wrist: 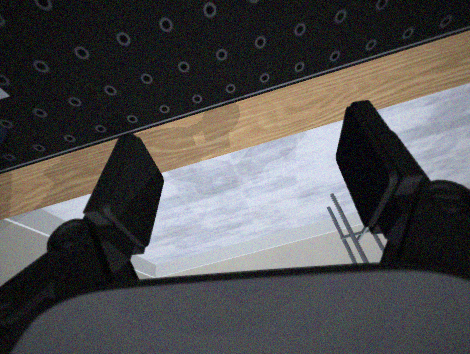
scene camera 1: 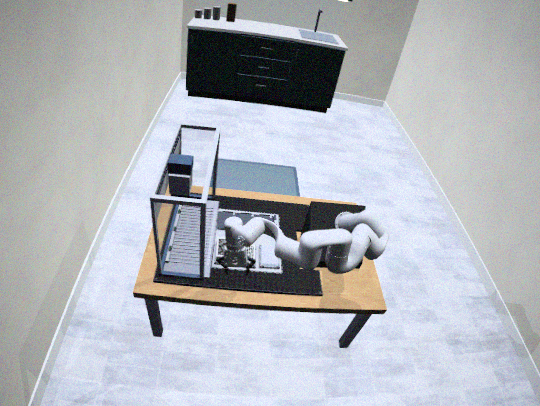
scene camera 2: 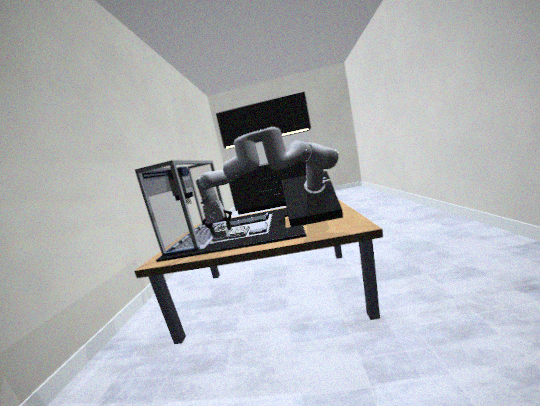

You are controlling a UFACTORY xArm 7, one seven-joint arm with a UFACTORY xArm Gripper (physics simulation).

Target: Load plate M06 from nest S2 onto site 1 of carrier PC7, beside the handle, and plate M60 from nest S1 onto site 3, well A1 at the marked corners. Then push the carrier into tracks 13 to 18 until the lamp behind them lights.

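Seen in the pictures: gripper, fingertip midpoint: [wrist: 242,145] [scene camera 1: 237,273] [scene camera 2: 222,232]; arm's base, origin of the base link: [scene camera 1: 346,224] [scene camera 2: 314,186].
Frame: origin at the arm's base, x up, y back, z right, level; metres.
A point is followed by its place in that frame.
My gripper [scene camera 1: 237,270] {z -0.228, x -0.097, y -0.564 m} [scene camera 2: 218,227] {z -0.228, x -0.097, y -0.564 m} [wrist: 242,145] {z -0.228, x -0.097, y -0.564 m} is open and empty, pointing down over the front part of the black deck mat [scene camera 1: 280,285] {z -0.247, x -0.172, y -0.355 m} [wrist: 150,55] {z -0.210, x -0.172, y -0.600 m}, just right of the glass-walled enclosure. In the wrist view its fingers stand wide apart, with mat, table edge and floor beyond. A pale plate [scene camera 1: 270,256] {z -0.089, x -0.146, y -0.386 m} [scene camera 2: 259,228] {z -0.136, x -0.148, y -0.380 m} lies right of the gripper in a white-edged frame. A gridded plate [scene camera 2: 239,231] {z -0.107, x -0.149, y -0.498 m} lies left of it. A long dark piece [scene camera 2: 250,219] {z 0.171, x -0.162, y -0.450 m} lies behind them. Labels, marked corners, the carrier's handle and the lamp cannot be made out.
The enclosure [scene camera 1: 203,240] {z -0.214, x 0.105, y -0.720 m} [scene camera 2: 184,205] {z -0.213, x 0.077, y -0.719 m} stands at the left, with a slatted track deck [scene camera 1: 187,235] and a dark instrument head [scene camera 1: 180,175] {z 0.049, x 0.231, y -0.827 m} inside. A black block [scene camera 1: 322,215] {z 0.035, x 0.024, y -0.128 m} [scene camera 2: 300,200] {z -0.052, x -0.058, y -0.111 m} stands by the arm's base at the right. The wooden table [scene camera 1: 350,300] {z -0.343, x -0.186, y -0.016 m} [scene camera 2: 350,232] {z -0.377, x -0.185, y 0.034 m} [wrist: 285,105] {z -0.298, x -0.185, y -0.526 m} ends beyond the mat.
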